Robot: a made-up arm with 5 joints.
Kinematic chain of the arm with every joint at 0, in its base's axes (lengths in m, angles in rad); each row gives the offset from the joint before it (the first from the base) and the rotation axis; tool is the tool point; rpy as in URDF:
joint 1: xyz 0.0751 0 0.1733 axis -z
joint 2: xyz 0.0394 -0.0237 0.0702 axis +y
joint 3: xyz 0.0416 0 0.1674 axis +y
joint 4: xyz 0.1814 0 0.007 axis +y
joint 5: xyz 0.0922 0.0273 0 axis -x
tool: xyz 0 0 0 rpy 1.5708 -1.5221 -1.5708
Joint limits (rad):
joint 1: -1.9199..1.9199
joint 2: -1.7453..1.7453
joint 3: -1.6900..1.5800
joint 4: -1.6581..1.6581
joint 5: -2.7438..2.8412
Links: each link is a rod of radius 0.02 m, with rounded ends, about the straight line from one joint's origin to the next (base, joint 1, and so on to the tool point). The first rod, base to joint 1, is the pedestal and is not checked.
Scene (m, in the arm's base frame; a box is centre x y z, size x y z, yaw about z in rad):
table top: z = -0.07
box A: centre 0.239 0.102 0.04 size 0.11 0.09 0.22 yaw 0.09
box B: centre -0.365 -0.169 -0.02 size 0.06 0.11 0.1 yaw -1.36
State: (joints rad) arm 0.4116 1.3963 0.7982 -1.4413 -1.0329
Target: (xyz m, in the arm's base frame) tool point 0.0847 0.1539 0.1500
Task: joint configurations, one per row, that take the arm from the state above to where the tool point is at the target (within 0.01 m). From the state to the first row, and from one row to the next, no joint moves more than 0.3 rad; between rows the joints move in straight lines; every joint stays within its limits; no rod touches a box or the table.
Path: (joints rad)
1: 0.3693 1.3959 1.0588 -1.3021 -1.3304
2: 0.3271 1.3956 1.3194 -1.1628 -1.6280
3: 0.2848 1.3952 1.5800 -1.0236 -1.9255
4: 0.0344 1.3427 1.5694 -1.1293 -1.8168
5: -0.2160 1.2901 1.5588 -1.2351 -1.7081
6: -0.4664 1.2375 1.5483 -1.3408 -1.5994
7: -0.7168 1.1850 1.5377 -1.4466 -1.4907
8: -0.9672 1.1324 1.5271 -1.5523 -1.3821
9: -1.2176 1.0798 1.5165 -1.6581 -1.2734
10: -1.3514 0.8770 1.5215 -1.6581 -1.1531
11: -1.4852 0.6741 1.5266 -1.6581 -1.0329

